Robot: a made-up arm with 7 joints.
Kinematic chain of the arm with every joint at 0, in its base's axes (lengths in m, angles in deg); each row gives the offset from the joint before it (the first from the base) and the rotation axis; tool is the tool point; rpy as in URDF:
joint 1: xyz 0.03 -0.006 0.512 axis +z
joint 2: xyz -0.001 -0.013 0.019 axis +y
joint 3: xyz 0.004 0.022 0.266 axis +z
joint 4: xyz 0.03 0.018 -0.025 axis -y
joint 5: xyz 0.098 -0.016 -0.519 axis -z
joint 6: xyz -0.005 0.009 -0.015 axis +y
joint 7: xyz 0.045 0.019 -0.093 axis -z
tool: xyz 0.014 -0.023 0.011 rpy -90 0 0
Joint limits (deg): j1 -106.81..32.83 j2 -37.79..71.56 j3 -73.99..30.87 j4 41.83..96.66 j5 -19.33..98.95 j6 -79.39..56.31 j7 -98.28..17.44
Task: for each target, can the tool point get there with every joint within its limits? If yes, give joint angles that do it. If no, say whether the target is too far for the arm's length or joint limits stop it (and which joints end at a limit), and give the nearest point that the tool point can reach.
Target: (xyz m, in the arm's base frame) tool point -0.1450 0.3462 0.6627
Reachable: no: joint limits stop it (at a limit: joint 1, joint 2, joint 3, joint 4, joint 5, joint 6, joint 7) | nearest point 0.1115 0.4236 0.7536 | short by 0.283 m
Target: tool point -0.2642 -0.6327 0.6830
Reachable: yes | joints -80.93 20.64 -36.10 81.40 39.27 -29.67 -55.45
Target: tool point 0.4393 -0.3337 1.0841
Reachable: yes | joints -39.33 -19.29 0.43 86.79 75.58 25.63 -88.85
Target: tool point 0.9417 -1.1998 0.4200
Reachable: no: too far | nearest point 0.5140 -0.6397 0.4720 | short by 0.707 m
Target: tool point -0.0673 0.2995 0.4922
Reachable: no: joint limits stop it (at a limit: joint 1, joint 3, joint 4, joint 5, joint 6, joint 7) | nearest point 0.1443 0.4448 0.3749 | short by 0.282 m
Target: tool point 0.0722 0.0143 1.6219
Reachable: no: too far | nearest point 0.1723 0.0624 1.2916 | short by 0.348 m
